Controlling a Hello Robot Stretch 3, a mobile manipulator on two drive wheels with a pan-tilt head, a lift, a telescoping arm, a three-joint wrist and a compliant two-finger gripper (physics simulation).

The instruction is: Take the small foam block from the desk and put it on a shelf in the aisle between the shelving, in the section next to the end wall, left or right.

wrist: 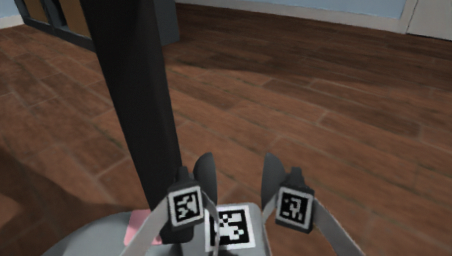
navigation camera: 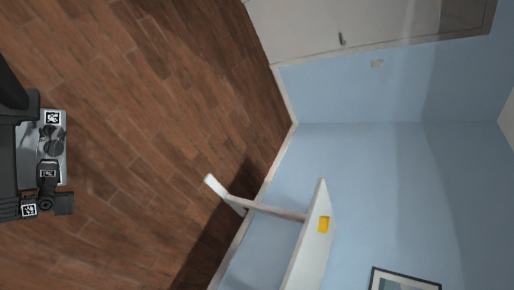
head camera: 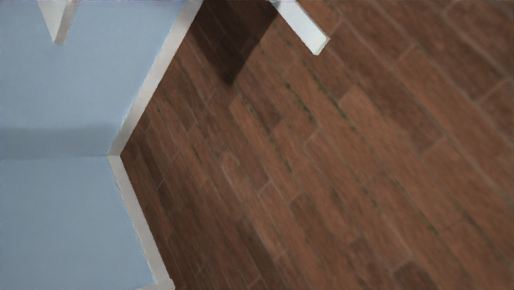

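Seen in the pictures: gripper, between the fingertips: [wrist: 238,172] [navigation camera: 54,126]; robot's base, origin of its link: [navigation camera: 53,146].
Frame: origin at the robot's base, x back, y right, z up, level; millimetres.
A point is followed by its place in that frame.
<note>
A small yellow block [navigation camera: 323,224] @(x -1043, y 428, z 979 mm) lies on the white desk [navigation camera: 309,255] @(x -925, y 576, z 950 mm) near its end, in the lower right of the navigation view. In the head view a corner of the desk [head camera: 64,22] @(x -1025, y 192, z 941 mm) shows at the top left, and its white foot [head camera: 304,27] at the top; the block does not show there. My gripper [wrist: 238,172] @(x -4, y -87, z 307 mm) is open and empty in the wrist view, over the robot's grey base, well away from the desk. A dark grey shelving unit [wrist: 168,24] @(x 242, y -1516, z 115 mm) with tan boxes shows in part at the top left of the wrist view.
The robot's dark mast [wrist: 132,85] @(x 67, y -116, z 370 mm) stands left of the gripper. Blue walls [head camera: 60,210] @(x -2392, y -578, z 465 mm) [navigation camera: 360,150] @(x -2303, y 42, z 1031 mm) meet in a corner beyond the desk's end. A grey door [navigation camera: 310,30] @(x -1749, y -1193, z 624 mm) is at the top of the navigation view. A framed picture [navigation camera: 406,284] @(x -1409, y 907, z 1514 mm) hangs above the desk.
</note>
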